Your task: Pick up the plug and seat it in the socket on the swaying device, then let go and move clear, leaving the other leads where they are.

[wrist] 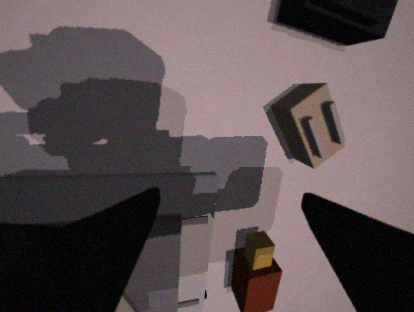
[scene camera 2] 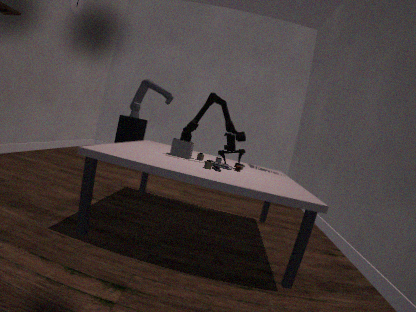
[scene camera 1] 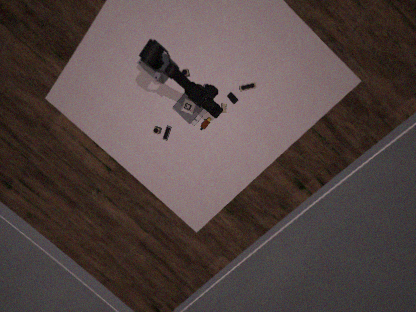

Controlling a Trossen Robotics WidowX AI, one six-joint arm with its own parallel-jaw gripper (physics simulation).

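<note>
The plug, an orange-red block with a yellow tip (scene camera 1: 205, 123) (scene camera 2: 238, 167) (wrist: 262, 287), lies on the table beside the device. The device, a flat grey plate (scene camera 1: 183, 113) (wrist: 194, 250), carries a square, dark-rimmed socket (scene camera 1: 188, 106); in the wrist view the socket does not show and the left finger covers part of the plate. My gripper (scene camera 2: 232, 162) (wrist: 230, 196) is open and empty, above the table. In the wrist view the plug shows low between the two fingers, apart from both. In scene camera 1 the arm hides the fingertips.
A beige block with two slots (scene camera 1: 224, 107) (wrist: 320, 127) and a black block (scene camera 1: 232, 98) (wrist: 340, 17) lie near the plug. A long dark-centred connector (scene camera 1: 247, 86) lies farther out. A dark strip (scene camera 1: 167, 132) and small block (scene camera 1: 157, 130) lie across the device; another block (scene camera 1: 186, 73) is beside the arm.
</note>
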